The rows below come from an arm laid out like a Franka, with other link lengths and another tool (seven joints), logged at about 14 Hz.
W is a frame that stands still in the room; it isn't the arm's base.
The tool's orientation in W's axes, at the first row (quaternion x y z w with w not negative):
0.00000, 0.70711, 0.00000, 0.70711
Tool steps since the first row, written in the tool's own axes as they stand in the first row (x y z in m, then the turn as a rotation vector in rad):
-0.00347, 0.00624, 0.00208, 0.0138, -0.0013, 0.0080
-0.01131, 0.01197, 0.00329, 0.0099, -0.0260, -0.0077
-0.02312, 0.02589, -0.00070, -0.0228, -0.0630, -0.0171
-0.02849, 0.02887, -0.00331, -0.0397, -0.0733, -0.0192
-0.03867, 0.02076, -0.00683, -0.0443, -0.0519, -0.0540
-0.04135, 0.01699, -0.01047, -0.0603, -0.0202, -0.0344
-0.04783, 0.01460, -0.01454, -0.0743, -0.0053, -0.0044
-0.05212, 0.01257, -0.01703, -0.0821, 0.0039, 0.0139
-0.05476, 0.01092, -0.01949, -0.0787, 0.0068, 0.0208
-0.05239, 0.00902, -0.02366, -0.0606, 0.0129, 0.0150
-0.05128, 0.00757, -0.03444, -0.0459, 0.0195, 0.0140
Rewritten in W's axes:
0.00208, 0.00624, 0.00347, 0.0080, -0.0013, -0.0138
0.00329, 0.01197, 0.01131, -0.0077, -0.0260, -0.0099
-0.00070, 0.02589, 0.02312, -0.0171, -0.0630, 0.0228
-0.00331, 0.02887, 0.02849, -0.0192, -0.0733, 0.0397
-0.00683, 0.02076, 0.03867, -0.0540, -0.0519, 0.0443
-0.01047, 0.01699, 0.04135, -0.0344, -0.0202, 0.0603
-0.01454, 0.01460, 0.04783, -0.0044, -0.0053, 0.0743
-0.01703, 0.01257, 0.05212, 0.0139, 0.0039, 0.0821
-0.01949, 0.01092, 0.05476, 0.0208, 0.0068, 0.0787
-0.02366, 0.00902, 0.05239, 0.0150, 0.0129, 0.0606
-0.03444, 0.00757, 0.05128, 0.0140, 0.0195, 0.0459

